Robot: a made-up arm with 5 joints.
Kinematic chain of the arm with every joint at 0, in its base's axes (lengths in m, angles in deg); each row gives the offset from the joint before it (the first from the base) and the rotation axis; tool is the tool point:
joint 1: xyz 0 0 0.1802 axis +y
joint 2: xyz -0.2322 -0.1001 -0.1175 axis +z
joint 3: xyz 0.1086 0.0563 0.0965 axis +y
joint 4: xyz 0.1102 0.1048 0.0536 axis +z
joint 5: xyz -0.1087 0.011 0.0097 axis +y
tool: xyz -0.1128 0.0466 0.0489
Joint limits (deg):
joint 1: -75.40..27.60
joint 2: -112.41..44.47
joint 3: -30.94..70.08
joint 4: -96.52..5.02
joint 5: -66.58..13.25
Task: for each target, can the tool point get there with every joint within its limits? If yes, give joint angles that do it. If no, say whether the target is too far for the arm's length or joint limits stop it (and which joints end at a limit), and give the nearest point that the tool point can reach.
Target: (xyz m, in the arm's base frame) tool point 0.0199 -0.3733 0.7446
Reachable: no: joint limits stop it (at a limit: joint 3, joint 4, joint 5) | nearest point 0.0084 -0.2810 0.4193 | short by 0.338 m
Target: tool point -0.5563 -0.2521 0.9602
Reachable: no: too far | nearest point -0.3273 0.0374 0.4348 | short by 0.642 m
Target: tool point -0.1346 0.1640 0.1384
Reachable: yes | joints -62.49 -12.01 30.66 -17.78 -12.30
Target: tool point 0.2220 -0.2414 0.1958
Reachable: yes | joints -48.07 -84.38 60.63 -85.51 -56.72
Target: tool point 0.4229 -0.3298 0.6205
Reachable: no: joint limits stop it (at a limit: joint 1, joint 4) | nearest point 0.2034 -0.2361 0.3551 | short by 0.357 m
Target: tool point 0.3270 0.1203 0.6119
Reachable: no: joint limits stop it (at a limit: joint 1, joint 4) | nearest point 0.1745 0.0397 0.3750 | short by 0.293 m
